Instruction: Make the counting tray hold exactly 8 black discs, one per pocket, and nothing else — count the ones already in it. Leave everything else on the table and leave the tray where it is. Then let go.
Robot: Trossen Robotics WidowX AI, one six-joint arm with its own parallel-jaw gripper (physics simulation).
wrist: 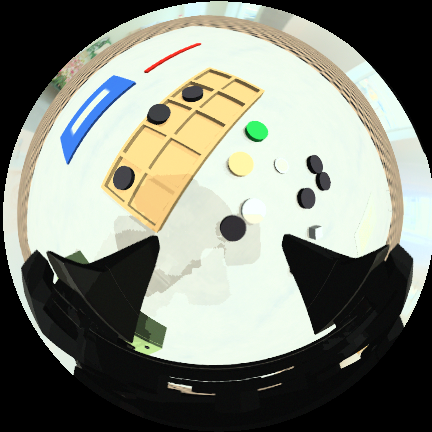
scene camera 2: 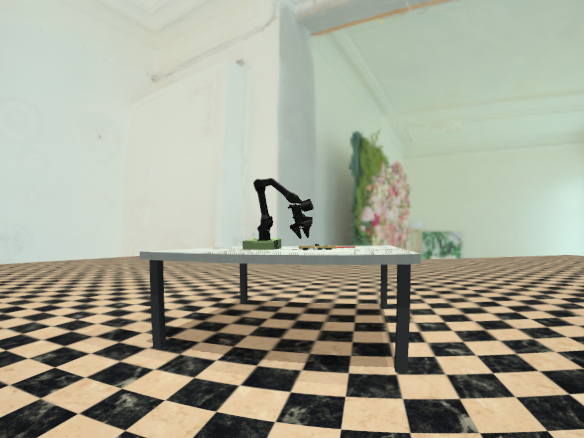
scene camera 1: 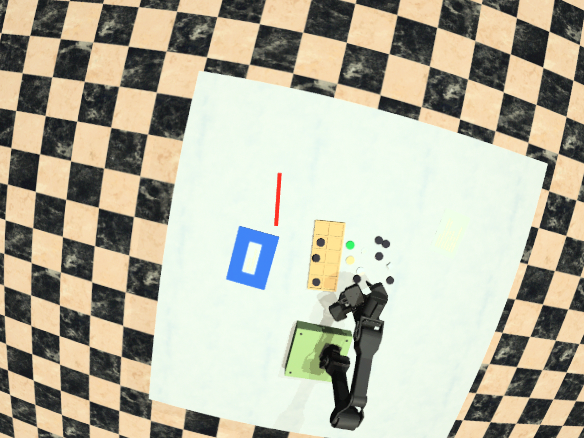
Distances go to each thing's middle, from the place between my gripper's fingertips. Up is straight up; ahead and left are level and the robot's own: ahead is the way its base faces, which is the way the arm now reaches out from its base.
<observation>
My hand is 120 mm to the right of the tan counting tray (scene camera 1: 327,269), 60 mm above it and 50 mm short of it.
</observation>
